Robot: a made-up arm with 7 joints. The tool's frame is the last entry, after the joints.
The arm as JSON. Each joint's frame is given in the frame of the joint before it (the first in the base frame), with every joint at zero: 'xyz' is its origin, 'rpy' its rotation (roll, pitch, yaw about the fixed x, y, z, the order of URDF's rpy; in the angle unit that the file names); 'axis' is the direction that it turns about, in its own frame. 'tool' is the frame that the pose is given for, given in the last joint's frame.
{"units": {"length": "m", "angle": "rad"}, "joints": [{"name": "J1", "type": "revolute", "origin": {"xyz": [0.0, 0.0, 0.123], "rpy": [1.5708, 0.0, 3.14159]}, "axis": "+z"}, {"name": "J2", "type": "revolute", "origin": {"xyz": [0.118, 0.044, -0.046], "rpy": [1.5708, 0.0, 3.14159]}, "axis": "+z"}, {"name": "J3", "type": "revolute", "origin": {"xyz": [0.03, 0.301, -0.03], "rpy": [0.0, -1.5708, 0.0]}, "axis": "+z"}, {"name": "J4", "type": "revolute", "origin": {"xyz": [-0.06, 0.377, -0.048], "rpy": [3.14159, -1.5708, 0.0]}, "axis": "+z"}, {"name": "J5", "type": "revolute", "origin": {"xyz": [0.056, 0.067, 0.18], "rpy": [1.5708, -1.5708, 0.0]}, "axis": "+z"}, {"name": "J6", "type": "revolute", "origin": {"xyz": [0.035, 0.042, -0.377], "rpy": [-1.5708, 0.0, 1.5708]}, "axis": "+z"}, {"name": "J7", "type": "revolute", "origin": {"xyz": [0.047, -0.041, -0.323], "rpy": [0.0, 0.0, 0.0]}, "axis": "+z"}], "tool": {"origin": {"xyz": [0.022, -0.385, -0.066], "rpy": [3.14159, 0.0, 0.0]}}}
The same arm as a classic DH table. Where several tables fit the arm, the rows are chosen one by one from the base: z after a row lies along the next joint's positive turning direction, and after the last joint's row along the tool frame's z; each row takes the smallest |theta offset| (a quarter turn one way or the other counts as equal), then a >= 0, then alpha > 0; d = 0 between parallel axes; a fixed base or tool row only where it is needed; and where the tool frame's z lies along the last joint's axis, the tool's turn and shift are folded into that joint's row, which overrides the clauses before.
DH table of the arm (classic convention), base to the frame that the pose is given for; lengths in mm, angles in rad. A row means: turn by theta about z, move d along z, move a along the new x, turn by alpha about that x. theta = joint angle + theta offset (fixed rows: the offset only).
base (fixed): d 123; theta offset 0; a 0; alpha -1.5708
J1: d -46; theta offset 0; a -118; alpha 1.5708
J2: d 14; theta offset 1.5708; a 301; alpha -1.5708
J3: d -78; theta offset 0; a 377; alpha 1.5708
J4: d 120; theta offset 1.5708; a 56; alpha 1.5708
J5: d -444; theta offset 0; a -42; alpha 1.5708
J6: d 0; theta offset -0.7173; a -62.4; alpha 0
J7: d 0; theta offset -0.7964; a -385.6; alpha 3.1416
tool (fixed): d 424; theta offset 1.6279; a 0; alpha 0

